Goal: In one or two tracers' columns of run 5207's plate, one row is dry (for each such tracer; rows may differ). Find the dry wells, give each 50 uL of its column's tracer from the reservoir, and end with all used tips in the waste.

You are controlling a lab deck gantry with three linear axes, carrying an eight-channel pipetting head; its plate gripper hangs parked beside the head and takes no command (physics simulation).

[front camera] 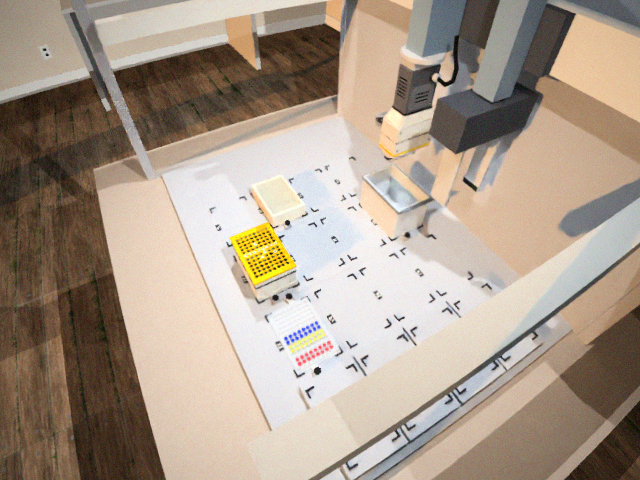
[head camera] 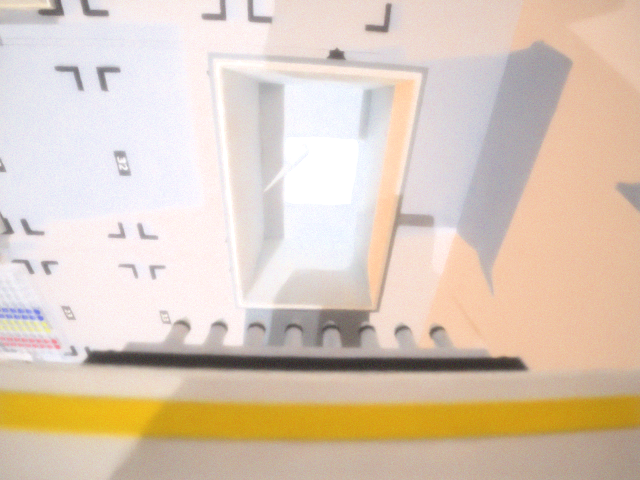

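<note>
The pipetting head [front camera: 408, 129] hangs near the waste bin [front camera: 379, 209] [head camera: 232, 180]. In the head view, its row of channel nozzles [head camera: 294, 335] shows bare ends near the bin's front rim. A pale slender tip [head camera: 285, 167] shows inside the bin, apart from the nozzles. The parked gripper [front camera: 457, 192] is open and empty beside the head. The plate [front camera: 286, 318] has blue, yellow and red wells; single wells are too small to judge, and part of it shows at the head view's left edge. The yellow tip rack [front camera: 262, 253] stands behind it, with pale specks among dark holes. The pale reservoir [front camera: 279, 197] stands farther back.
Black corner marks and slot labels cover the deck [front camera: 361, 310]. A thick pale rail [front camera: 439, 356] crosses the front, and a slim post [front camera: 121, 111] stands at the back left. The bin is a tall open box right of the reservoir.
</note>
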